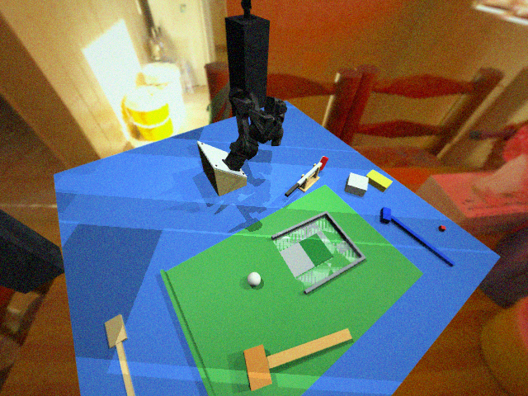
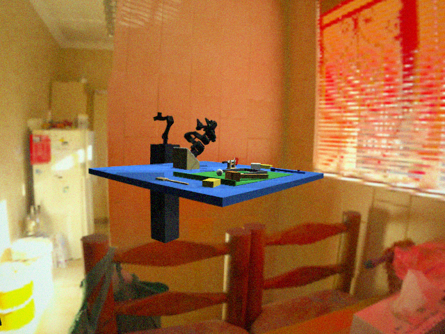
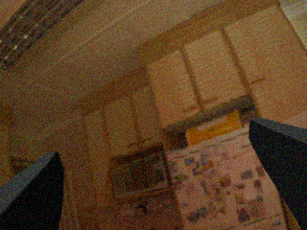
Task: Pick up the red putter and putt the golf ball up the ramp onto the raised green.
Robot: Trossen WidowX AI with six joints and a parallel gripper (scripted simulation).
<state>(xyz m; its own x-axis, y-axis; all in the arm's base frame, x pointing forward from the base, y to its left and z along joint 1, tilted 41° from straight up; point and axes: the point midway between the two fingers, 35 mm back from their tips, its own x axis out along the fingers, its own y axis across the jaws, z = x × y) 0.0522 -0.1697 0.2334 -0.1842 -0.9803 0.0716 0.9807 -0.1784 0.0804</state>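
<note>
Now: the red putter 34 cm below my gripper tip, 24 cm to the left of it and 12 cm ahead of it. Also, from my gripper tip: white golf ball (37 cm below, 32 cm ahead, 20 cm to the right); then white block (40 cm to the left, 37 cm below, 28 cm ahead); then green mat (39 cm below, 39 cm ahead, 8 cm to the right).
</note>
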